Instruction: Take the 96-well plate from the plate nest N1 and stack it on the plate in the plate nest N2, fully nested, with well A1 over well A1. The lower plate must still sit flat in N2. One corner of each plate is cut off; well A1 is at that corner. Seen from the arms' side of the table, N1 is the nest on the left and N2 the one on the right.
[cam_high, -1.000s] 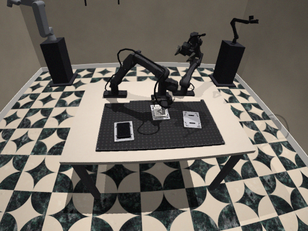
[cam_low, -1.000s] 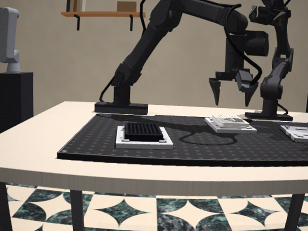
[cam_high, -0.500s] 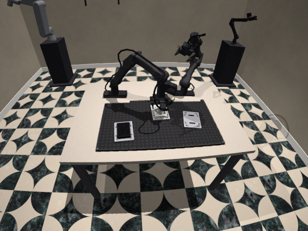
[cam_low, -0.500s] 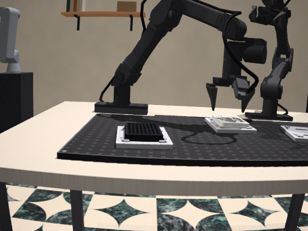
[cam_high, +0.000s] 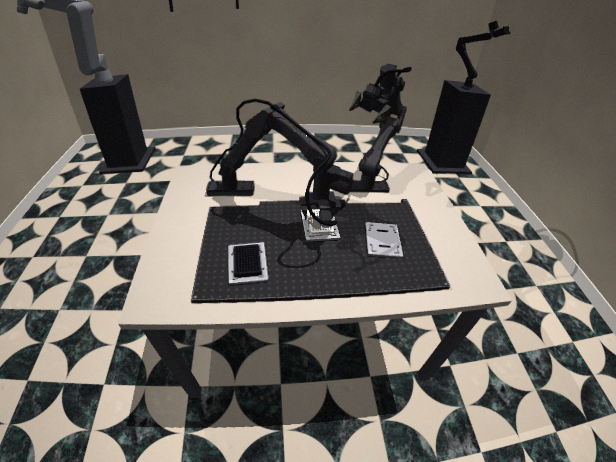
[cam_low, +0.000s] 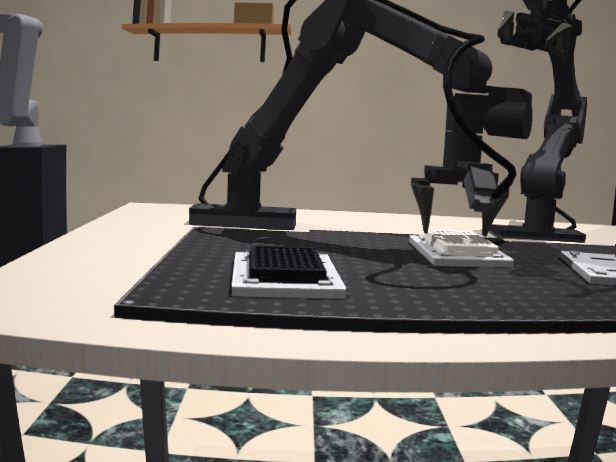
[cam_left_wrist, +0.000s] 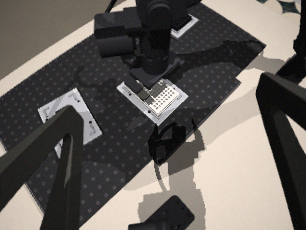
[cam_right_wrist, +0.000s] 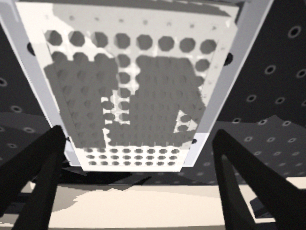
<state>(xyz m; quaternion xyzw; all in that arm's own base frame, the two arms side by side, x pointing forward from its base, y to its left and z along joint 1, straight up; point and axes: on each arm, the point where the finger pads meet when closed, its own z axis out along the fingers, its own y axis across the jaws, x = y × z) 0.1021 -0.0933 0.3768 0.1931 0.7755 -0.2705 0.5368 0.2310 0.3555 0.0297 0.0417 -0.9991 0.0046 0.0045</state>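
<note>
The white 96-well plate lies 20 mm below my right hand, 10 mm to the left of it and 10 mm ahead of it. Round my right hand: black 96-well plate: 250 mm to the right, 180 mm ahead, 20 mm below.
</note>
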